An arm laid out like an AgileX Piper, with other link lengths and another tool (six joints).
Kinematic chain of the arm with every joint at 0, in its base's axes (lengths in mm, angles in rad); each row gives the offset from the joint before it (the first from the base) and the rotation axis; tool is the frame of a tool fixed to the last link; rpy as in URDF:
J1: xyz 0 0 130.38 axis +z
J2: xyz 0 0 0 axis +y
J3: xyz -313.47 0 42.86 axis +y
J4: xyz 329.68 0 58.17 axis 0.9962 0 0.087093
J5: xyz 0 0 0 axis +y
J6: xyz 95.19 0 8.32 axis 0.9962 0 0.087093
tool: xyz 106.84 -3 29.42 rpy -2.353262 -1.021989 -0.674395
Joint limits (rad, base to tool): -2.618..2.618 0..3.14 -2.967..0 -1.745..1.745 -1.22..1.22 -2.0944..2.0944
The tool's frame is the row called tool.
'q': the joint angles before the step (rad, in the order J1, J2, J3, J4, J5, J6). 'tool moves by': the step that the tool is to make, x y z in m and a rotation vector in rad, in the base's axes. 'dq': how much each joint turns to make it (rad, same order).
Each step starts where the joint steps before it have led.
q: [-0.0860, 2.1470, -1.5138, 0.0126, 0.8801, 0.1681]
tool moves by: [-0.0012, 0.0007, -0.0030, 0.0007, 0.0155, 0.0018]
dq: [0.0013, 0.0087, -0.0071, -0.0008, 0.0139, 0.0000]
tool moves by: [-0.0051, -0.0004, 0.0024, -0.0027, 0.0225, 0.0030]
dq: [-0.0001, -0.0066, 0.0000, -0.0055, 0.0287, 0.0000]
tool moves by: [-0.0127, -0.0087, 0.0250, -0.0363, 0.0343, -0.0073]
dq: [-0.0032, -0.0516, 0.0010, -0.0470, 0.0821, 0.0262]
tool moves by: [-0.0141, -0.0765, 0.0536, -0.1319, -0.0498, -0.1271]
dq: [-0.0965, -0.0959, 0.0000, -0.1457, 0.0375, 0.0902]
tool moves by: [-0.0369, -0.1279, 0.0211, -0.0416, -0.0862, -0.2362]
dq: [-0.2414, -0.0311, -0.0002, -0.0226, -0.0619, 0.0151]
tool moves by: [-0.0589, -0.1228, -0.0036, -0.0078, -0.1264, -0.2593]
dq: [-0.2620, 0.0205, -0.0002, 0.0551, -0.1336, 0.0001]
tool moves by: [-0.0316, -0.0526, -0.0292, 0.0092, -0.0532, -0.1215]
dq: [-0.1160, 0.0628, 0.0003, 0.0408, -0.0966, 0.0010]
